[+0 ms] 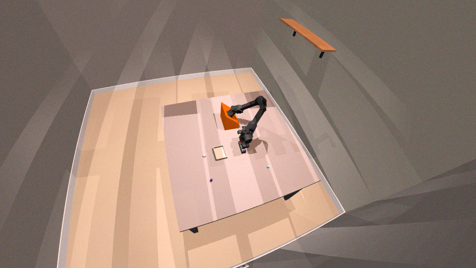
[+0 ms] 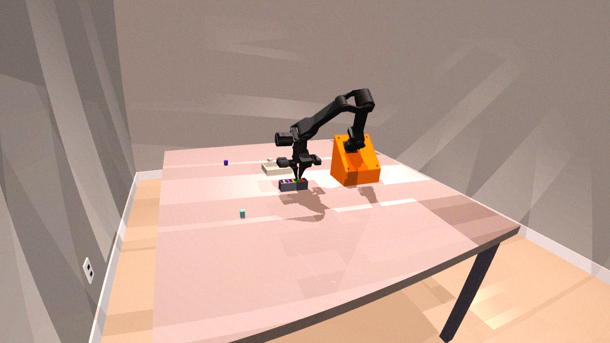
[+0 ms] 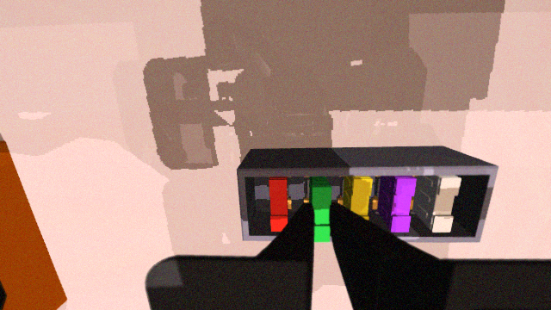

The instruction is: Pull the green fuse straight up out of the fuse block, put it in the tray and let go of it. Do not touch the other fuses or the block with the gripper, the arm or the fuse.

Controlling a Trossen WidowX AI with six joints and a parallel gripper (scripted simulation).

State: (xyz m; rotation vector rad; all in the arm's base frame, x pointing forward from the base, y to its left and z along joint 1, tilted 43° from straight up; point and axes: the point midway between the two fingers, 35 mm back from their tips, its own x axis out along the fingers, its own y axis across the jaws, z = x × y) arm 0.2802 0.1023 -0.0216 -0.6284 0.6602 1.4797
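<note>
My gripper tip is 20 mm short of the yellow fuse and 20 mm above it. The rest, counted from my gripper tip: green fuse 10 mm below; purple fuse 40 mm ahead, 20 mm below; red fuse 20 mm below, 20 mm behind.
</note>
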